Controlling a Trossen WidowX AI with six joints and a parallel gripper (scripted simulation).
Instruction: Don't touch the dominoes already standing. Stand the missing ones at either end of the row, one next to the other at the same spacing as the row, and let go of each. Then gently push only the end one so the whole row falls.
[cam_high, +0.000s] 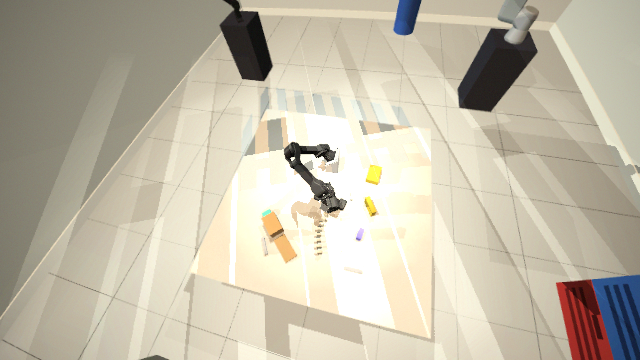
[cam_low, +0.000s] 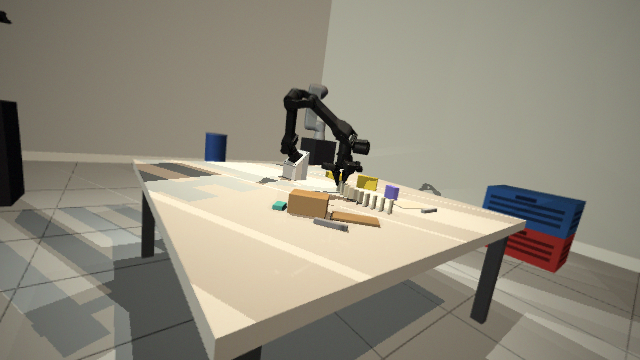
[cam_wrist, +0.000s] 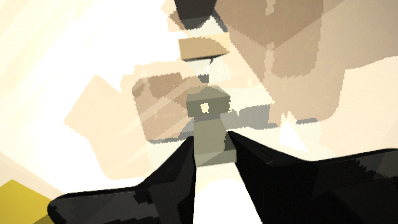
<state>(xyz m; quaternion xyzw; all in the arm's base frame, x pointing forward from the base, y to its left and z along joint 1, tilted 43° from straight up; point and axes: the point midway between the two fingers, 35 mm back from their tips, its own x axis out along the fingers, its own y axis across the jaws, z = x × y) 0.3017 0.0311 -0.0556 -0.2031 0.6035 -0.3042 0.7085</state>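
Right now my gripper tip is 5 cm past the yellow block and 23 cm to the right of it. From my gripper tip the other things lie so: flat board 30 cm ahead, 20 cm to the right, 3 cm below; pale flat tile 24 cm ahead, 19 cm to the left, 3 cm below; purple cube 13 cm ahead, 20 cm to the left.
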